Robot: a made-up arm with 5 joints.
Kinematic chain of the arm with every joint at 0, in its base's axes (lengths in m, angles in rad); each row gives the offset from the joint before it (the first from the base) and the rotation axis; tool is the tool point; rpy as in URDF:
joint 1: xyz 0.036 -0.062 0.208 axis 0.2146 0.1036 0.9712
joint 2: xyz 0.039 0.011 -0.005 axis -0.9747 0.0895 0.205
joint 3: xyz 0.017 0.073 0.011 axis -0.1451 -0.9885 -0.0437
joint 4: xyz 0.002 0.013 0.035 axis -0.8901 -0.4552 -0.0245
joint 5: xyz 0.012 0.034 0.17 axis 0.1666 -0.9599 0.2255
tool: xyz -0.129 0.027 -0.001 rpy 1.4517 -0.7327 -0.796
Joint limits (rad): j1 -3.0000..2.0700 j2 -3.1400..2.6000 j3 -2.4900..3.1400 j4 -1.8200..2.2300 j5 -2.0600..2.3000
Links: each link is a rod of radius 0.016 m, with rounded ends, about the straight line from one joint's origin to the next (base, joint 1, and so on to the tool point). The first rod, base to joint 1, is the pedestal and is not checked.
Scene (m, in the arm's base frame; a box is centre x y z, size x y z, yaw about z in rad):
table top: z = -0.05
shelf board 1: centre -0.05 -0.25 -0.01 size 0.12 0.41 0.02 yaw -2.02
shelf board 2: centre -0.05 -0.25 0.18 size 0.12 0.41 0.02 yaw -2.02
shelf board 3: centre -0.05 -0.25 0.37 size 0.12 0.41 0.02 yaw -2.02
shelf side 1: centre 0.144 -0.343 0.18 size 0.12 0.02 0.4 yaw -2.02
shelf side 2: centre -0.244 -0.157 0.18 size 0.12 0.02 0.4 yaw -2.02
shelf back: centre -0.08 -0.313 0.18 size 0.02 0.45 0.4 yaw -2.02
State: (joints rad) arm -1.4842 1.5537 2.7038 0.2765 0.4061
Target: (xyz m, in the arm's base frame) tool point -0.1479 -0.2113 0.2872
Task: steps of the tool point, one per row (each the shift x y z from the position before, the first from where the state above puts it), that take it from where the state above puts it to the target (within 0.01 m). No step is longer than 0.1 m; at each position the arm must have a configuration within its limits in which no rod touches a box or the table.
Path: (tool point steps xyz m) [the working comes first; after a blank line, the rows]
Joints at the target: -1.3351 2.3522 2.7430 -0.1157 0.1868
Straight joint move there: touches shelf board 2.

1: 0.0098 0.0453 0.0052
2: 0.0211 0.0428 -0.0008
3: 0.0302 0.0388 -0.0044
4: -0.0432 0.0016 0.0379
5: -0.0266 0.0035 0.0522
6: -0.0048 0.0065 0.0594
7: 0.0187 0.0102 0.0570
8: -0.0237 -0.0355 0.0136
9: -0.0224 -0.0447 0.0011
10: -0.0173 -0.0513 -0.0147

